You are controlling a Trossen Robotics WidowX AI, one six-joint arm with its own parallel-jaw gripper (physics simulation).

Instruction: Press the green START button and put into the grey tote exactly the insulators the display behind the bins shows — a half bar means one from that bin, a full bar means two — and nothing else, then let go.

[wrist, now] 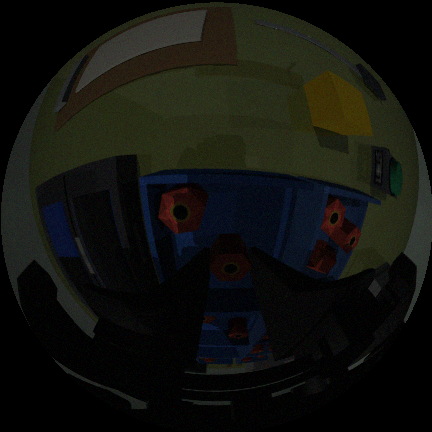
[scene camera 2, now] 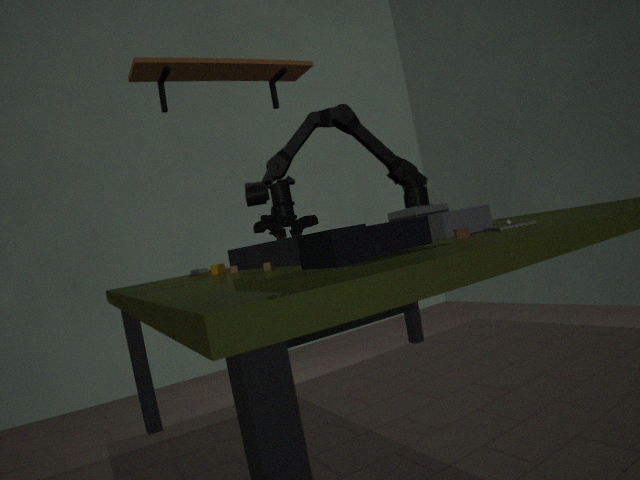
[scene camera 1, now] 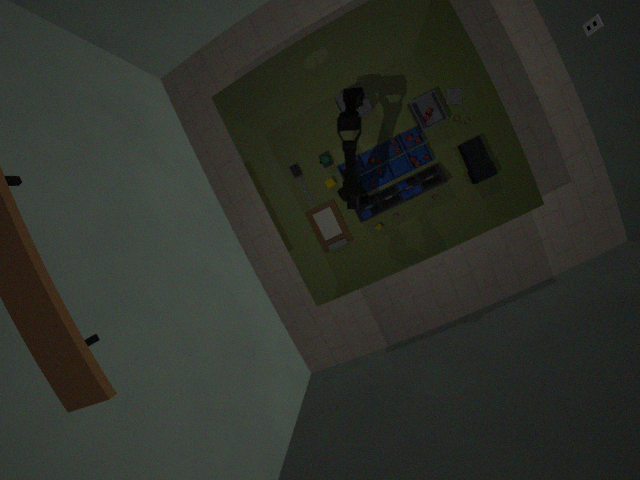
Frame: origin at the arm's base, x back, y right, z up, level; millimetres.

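Seen in the pictures: gripper, between the fingertips: [wrist: 229, 253]; arm's base, origin of its link: [scene camera 2: 418, 207].
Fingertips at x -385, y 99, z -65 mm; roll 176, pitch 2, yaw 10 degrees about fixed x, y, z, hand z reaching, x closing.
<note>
Offsets run from my fingertips to a thing's top centre. "pt": to the spot under its first point.
My gripper [scene camera 2: 288, 236] [wrist: 229, 253] points down into the left-end blue bin @[dy -2, dx -3, dz +15 mm] [wrist: 242, 200], its fingers closed around a red insulator @[dy -3, dx +1, dz +12 mm] [wrist: 230, 269]. Another red insulator @[dy +28, dx -32, dz +12 mm] [wrist: 182, 210] lies in the same bin, left of the fingers. In scene camera 1 the arm hides the gripper; the blue bins @[pt dy -229, dx +44, dz -13 mm] [scene camera 1: 400, 164] stand in two rows with red insulators in several. The display [scene camera 1: 438, 176] [wrist: 92, 215] behind them shows blue bars, small and dim. The grey tote @[dy -419, dx +248, dz +35 mm] [scene camera 1: 437, 124] at the bins' far end holds red insulators @[dy -425, dx +246, dz +12 mm] [scene camera 1: 428, 113]. The green START button @[dy +118, dx +175, dz +22 mm] [scene camera 1: 325, 159] [wrist: 395, 177] is beside the bins.
A yellow block @[dy +129, dx +58, dz +20 mm] [scene camera 1: 330, 182] [wrist: 335, 105] lies near the button. A brown clipboard [scene camera 1: 347, 230] [wrist: 220, 52] and a grey rod-like tool @[pt dy +261, dx +71, dz -15 mm] [scene camera 1: 305, 188] lie beyond it. Another yellow block @[dy -42, dx -221, dz +8 mm] [scene camera 1: 378, 226] [scene camera 2: 217, 269] lies behind the display. A black box @[dy -584, dx -38, dz +37 mm] [scene camera 1: 476, 160] stands past the tote.
</note>
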